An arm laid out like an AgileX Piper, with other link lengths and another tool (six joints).
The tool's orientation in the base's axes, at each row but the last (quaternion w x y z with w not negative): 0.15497 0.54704 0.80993 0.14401; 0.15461 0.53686 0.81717 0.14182; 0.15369 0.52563 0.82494 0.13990; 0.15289 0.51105 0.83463 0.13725; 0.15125 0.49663 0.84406 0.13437; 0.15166 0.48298 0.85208 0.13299; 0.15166 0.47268 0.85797 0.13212; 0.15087 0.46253 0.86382 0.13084; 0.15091 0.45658 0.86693 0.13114
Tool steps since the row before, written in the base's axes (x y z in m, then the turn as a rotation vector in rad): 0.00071 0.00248 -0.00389 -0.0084 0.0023 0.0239; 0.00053 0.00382 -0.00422 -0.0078 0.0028 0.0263; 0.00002 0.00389 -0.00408 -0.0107 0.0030 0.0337; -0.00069 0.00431 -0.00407 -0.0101 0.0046 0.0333; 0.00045 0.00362 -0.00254 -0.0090 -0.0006 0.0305; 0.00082 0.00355 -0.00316 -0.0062 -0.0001 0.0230; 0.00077 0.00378 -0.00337 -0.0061 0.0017 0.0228; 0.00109 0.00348 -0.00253 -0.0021 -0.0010 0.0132; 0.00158 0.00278 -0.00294 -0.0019 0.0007 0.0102
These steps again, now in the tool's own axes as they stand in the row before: 0.00242 -0.00008 0.00399 0.0029 0.0034 -0.0250; 0.00374 0.00023 0.00431 0.0029 0.0050 -0.0270; 0.00397 0.00000 0.00400 0.0034 0.0056 -0.0349; 0.00462 -0.00023 0.00377 0.0046 0.0067 -0.0341; 0.00328 0.00110 0.00278 -0.0001 0.0040 -0.0315; 0.00308 0.00123 0.00350 -0.0001 0.0037 -0.0235; 0.00328 0.00131 0.00371 0.0015 0.0046 -0.0232; 0.00270 0.00177 0.00305 -0.0016 0.0027 -0.0130; 0.00188 0.00164 0.00356 0.0002 0.0027 -0.0100
